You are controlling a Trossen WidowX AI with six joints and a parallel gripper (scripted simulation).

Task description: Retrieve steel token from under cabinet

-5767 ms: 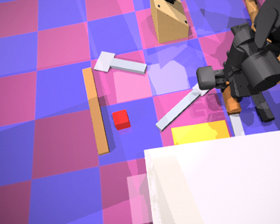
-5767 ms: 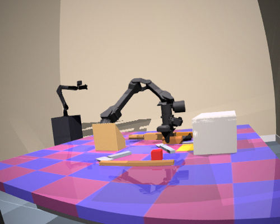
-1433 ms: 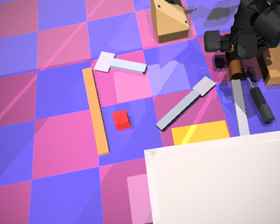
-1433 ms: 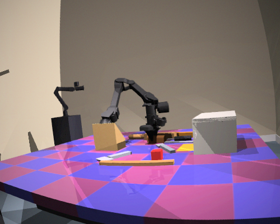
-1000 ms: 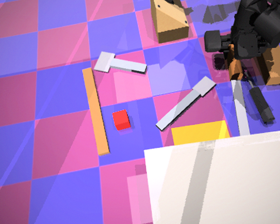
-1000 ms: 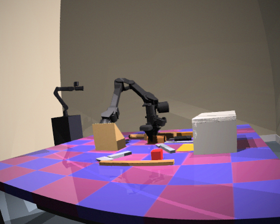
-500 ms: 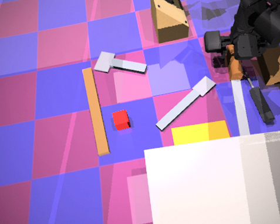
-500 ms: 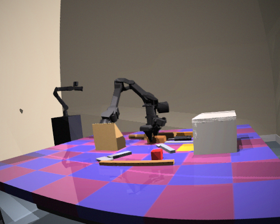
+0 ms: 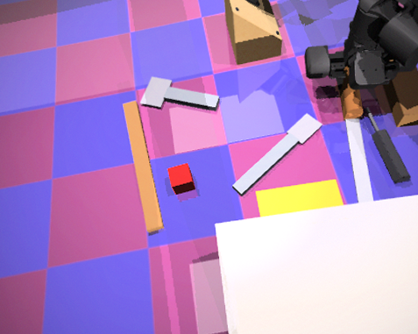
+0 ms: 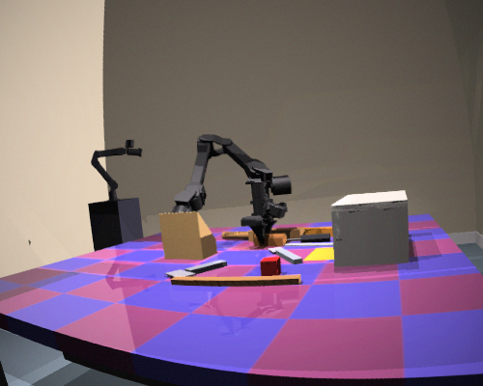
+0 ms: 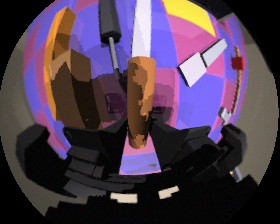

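The black screwdriver is 13 cm ahead of my gripper tip and 1 cm to the left of it. From my gripper tip the other things lie so: grey t-shaped tool (11 cm behind, 35 cm to the right); wooden block (6 cm behind, 11 cm to the left, 1 cm above); grey paddle-ended bar (9 cm ahead, 16 cm to the right).
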